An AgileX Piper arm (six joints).
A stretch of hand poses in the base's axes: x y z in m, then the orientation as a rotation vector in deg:
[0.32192 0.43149 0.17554 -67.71 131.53 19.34]
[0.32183 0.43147 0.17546 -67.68 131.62 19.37]
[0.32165 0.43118 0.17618 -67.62 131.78 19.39]
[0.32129 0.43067 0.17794 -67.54 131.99 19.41]
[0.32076 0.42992 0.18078 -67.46 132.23 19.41]
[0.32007 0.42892 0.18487 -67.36 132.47 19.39]
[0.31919 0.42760 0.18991 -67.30 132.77 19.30]
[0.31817 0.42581 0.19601 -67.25 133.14 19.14]
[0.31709 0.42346 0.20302 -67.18 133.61 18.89]
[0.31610 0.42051 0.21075 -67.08 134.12 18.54]
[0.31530 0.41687 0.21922 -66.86 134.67 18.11]
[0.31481 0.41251 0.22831 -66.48 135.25 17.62]
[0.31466 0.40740 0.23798 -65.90 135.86 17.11]
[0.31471 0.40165 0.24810 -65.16 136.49 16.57]
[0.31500 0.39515 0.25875 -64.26 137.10 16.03]
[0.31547 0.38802 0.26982 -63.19 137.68 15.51]
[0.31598 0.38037 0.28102 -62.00 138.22 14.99]
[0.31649 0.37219 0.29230 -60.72 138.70 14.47]
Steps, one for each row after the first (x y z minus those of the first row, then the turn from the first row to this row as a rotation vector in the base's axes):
[-0.00009 -0.00002 -0.00008 -0.01 0.08 -0.03]
[-0.00027 -0.00031 0.00064 -0.04 0.21 -0.11]
[-0.00063 -0.00082 0.00240 -0.09 0.37 -0.21]
[-0.00116 -0.00157 0.00524 -0.16 0.55 -0.32]
[-0.00185 -0.00257 0.00933 -0.23 0.71 -0.44]
[-0.00273 -0.00389 0.01437 -0.39 0.91 -0.57]
[-0.00375 -0.00568 0.02047 -0.62 1.14 -0.72]
[-0.00483 -0.00803 0.02748 -0.93 1.40 -0.93]
[-0.00582 -0.01098 0.03521 -1.31 1.66 -1.18]
[-0.00662 -0.01462 0.04368 -1.71 1.89 -1.54]
[-0.00711 -0.01898 0.05277 -2.10 2.09 -2.03]
[-0.00726 -0.02409 0.06244 -2.44 2.26 -2.66]
[-0.00721 -0.02984 0.07256 -2.76 2.41 -3.40]
[-0.00692 -0.03634 0.08321 -3.02 2.52 -4.25]
[-0.00645 -0.04347 0.09428 -3.19 2.58 -5.20]
[-0.00594 -0.05112 0.10548 -3.32 2.59 -6.22]
[-0.00543 -0.05930 0.11676 -3.39 2.54 -7.29]

